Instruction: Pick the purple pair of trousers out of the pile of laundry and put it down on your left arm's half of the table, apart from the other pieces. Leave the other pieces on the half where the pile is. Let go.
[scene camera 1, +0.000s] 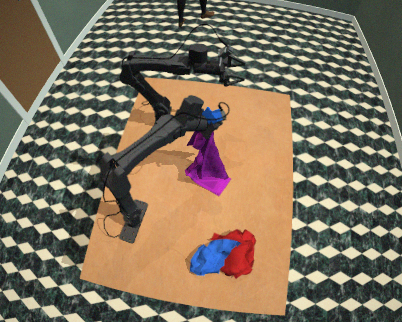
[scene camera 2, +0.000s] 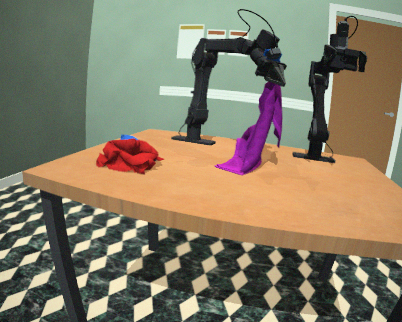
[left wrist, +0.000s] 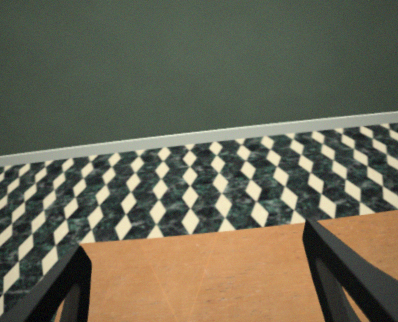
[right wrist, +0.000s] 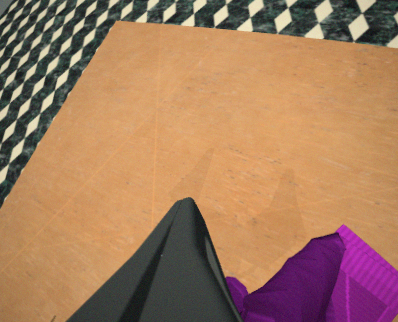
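Observation:
The purple trousers (scene camera 1: 210, 162) (scene camera 2: 257, 135) (right wrist: 295, 280) hang from my right gripper (scene camera 2: 282, 84) (right wrist: 190, 209), which is shut on them at their upper end. Their lower end rests on the table near its middle, apart from the other pieces. In scene camera 1 the right fingertips are largely hidden by the wrist. My left gripper (scene camera 1: 243, 71) (left wrist: 193, 242) is open and empty, high above the table's upper edge in scene camera 1. A blue piece (scene camera 1: 212, 257) (scene camera 2: 128, 137) and a red piece (scene camera 1: 242, 255) (scene camera 2: 129, 155) lie crumpled together, the blue mostly hidden behind the red in scene camera 2.
The wooden table (scene camera 1: 260, 200) (scene camera 2: 185, 190) (left wrist: 200, 270) (right wrist: 125, 100) carries both arm bases. The left arm's base (scene camera 2: 313, 157) stands to the right of the trousers in scene camera 2. The right arm's base (scene camera 1: 134, 227) stands at the table's left edge in scene camera 1.

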